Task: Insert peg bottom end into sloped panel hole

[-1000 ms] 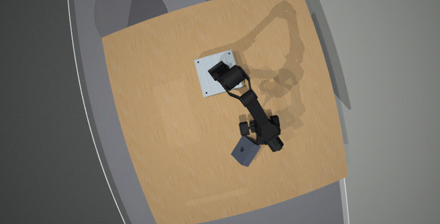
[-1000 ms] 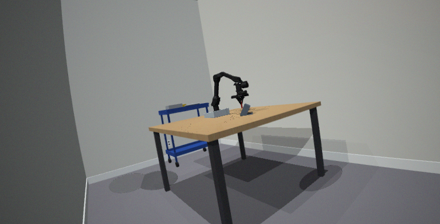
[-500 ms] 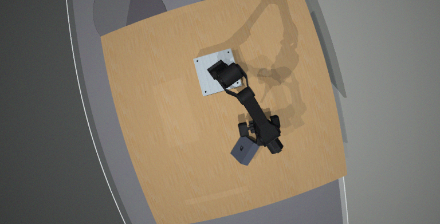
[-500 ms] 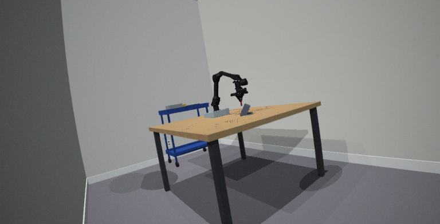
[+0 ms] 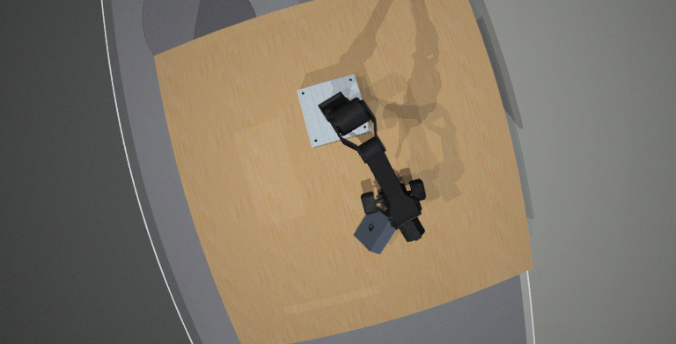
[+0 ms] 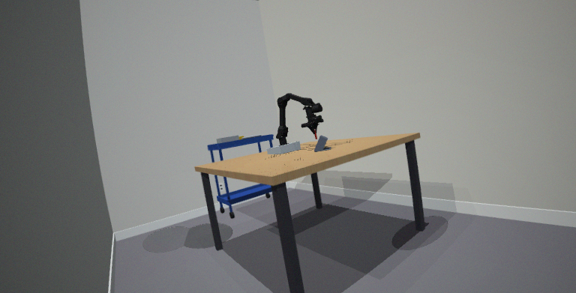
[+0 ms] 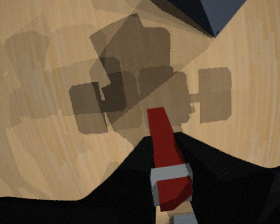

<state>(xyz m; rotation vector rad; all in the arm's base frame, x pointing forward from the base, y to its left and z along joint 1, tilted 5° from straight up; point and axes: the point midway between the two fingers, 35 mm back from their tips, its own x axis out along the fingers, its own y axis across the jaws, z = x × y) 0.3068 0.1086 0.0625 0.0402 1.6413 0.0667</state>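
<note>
The sloped panel is 130 mm ahead of my gripper tip, 70 mm to the right of it and 70 mm below it. From my gripper tip the other things lie so: red peg: 20 mm above.
</note>
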